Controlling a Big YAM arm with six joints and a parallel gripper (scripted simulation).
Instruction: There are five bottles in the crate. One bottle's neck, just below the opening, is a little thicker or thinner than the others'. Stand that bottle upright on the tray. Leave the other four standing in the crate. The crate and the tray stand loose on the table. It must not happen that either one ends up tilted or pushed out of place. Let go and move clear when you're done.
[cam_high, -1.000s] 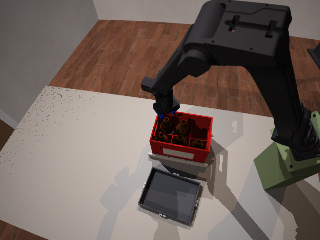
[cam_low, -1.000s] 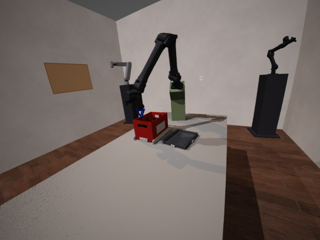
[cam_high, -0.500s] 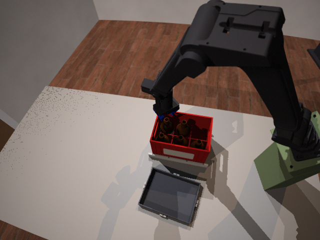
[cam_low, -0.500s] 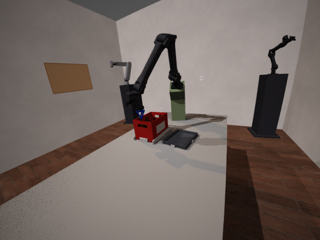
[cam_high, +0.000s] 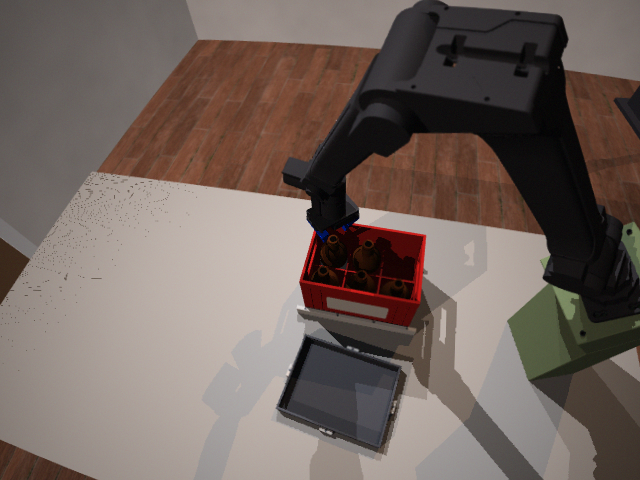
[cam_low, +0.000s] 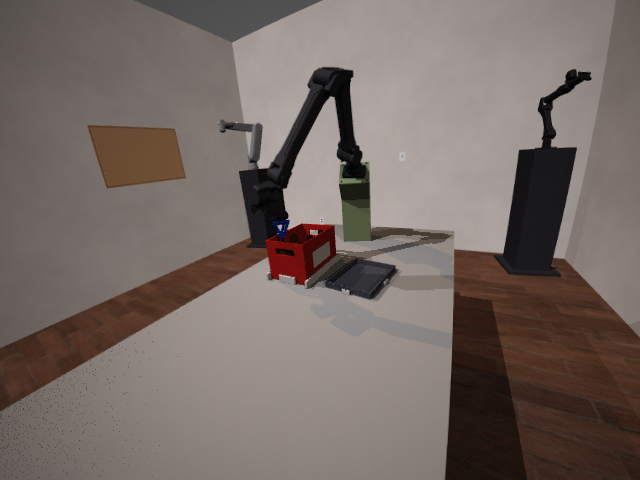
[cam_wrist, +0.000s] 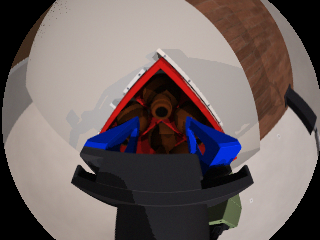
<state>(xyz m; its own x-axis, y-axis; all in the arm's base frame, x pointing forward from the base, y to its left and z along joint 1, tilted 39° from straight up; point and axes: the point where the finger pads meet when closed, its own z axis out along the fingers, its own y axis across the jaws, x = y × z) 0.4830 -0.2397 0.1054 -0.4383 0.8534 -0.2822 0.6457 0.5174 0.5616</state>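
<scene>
The brown bottle lies 100 mm below my hand, 90 mm to the left of it and 20 mm ahead of it. The rest, counted from my hand: dark grey tray (330 mm to the left, 180 mm below, 20 mm behind); crate (110 mm below, 80 mm behind, 60 mm to the left).
</scene>
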